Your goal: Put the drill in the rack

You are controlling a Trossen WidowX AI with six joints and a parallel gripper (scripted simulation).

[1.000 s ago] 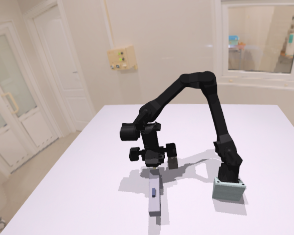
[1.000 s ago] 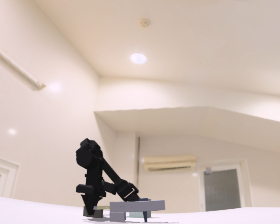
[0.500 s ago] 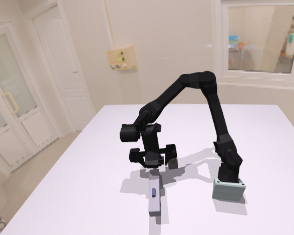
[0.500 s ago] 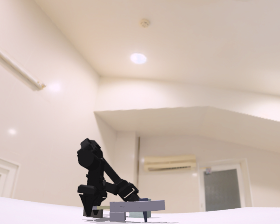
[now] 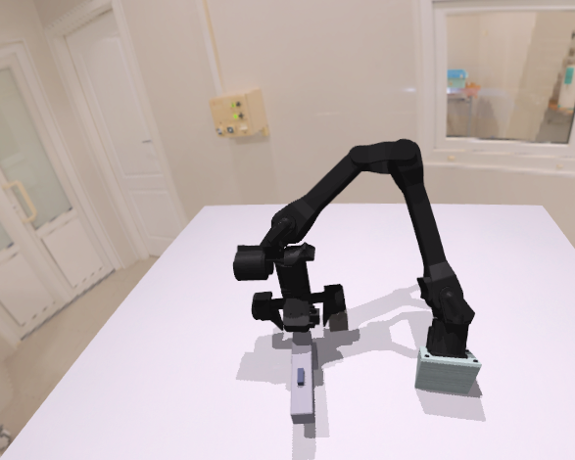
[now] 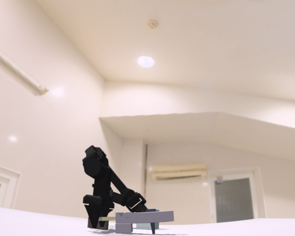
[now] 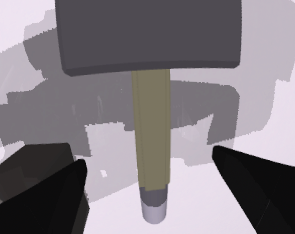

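My gripper tip is 1 cm past the drill, 4 cm to the right of it and 4 cm below it. Also, from my gripper tip: housing: 4 cm behind, 14 cm to the left, 4 cm above; rack: 7 cm behind, 4 cm to the right, 1 cm above; blue key: 5 cm behind, 16 cm to the left, 4 cm above.
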